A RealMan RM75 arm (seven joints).
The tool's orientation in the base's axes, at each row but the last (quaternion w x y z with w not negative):
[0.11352, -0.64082, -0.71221, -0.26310]
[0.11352, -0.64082, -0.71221, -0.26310]
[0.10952, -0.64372, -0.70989, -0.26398]
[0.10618, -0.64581, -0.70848, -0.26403]
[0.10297, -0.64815, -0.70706, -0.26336]
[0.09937, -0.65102, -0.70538, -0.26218]
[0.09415, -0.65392, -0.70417, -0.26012]
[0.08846, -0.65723, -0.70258, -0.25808]
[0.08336, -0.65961, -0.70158, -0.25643]
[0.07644, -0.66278, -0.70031, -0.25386]
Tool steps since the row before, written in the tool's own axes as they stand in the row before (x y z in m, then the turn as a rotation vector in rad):
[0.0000, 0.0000, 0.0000, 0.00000, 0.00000, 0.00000]
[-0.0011, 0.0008, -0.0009, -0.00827, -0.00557, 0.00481]
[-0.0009, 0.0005, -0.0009, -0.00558, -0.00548, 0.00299]
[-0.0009, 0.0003, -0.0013, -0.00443, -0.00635, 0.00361]
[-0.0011, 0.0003, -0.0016, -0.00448, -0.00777, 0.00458]
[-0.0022, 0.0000, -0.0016, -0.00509, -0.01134, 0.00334]
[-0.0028, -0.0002, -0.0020, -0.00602, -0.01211, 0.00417]
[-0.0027, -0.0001, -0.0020, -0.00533, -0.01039, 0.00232]
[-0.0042, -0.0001, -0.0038, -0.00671, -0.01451, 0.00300]
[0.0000, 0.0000, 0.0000, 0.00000, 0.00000, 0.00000]
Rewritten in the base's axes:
[0.0000, 0.0000, 0.0000, 0.00000, 0.00000, 0.00000]
[0.0008, -0.0014, 0.0004, -0.00331, -0.00478, -0.00942]
[0.0005, -0.0012, 0.0004, -0.00395, -0.00341, -0.00655]
[0.0002, -0.0014, 0.0007, -0.00484, -0.00213, -0.00671]
[0.0001, -0.0018, 0.0009, -0.00603, -0.00171, -0.00789]
[0.0000, -0.0027, 0.0003, -0.00966, -0.00291, -0.00799]
[-0.0003, -0.0034, 0.0003, -0.01012, -0.00332, -0.00932]
[-0.0002, -0.0033, 0.0004, -0.00893, -0.00360, -0.00701]
[-0.0005, -0.0055, 0.0013, -0.01261, -0.00449, -0.00924]
[0.0000, 0.0000, 0.0000, 0.00000, 0.00000, 0.00000]

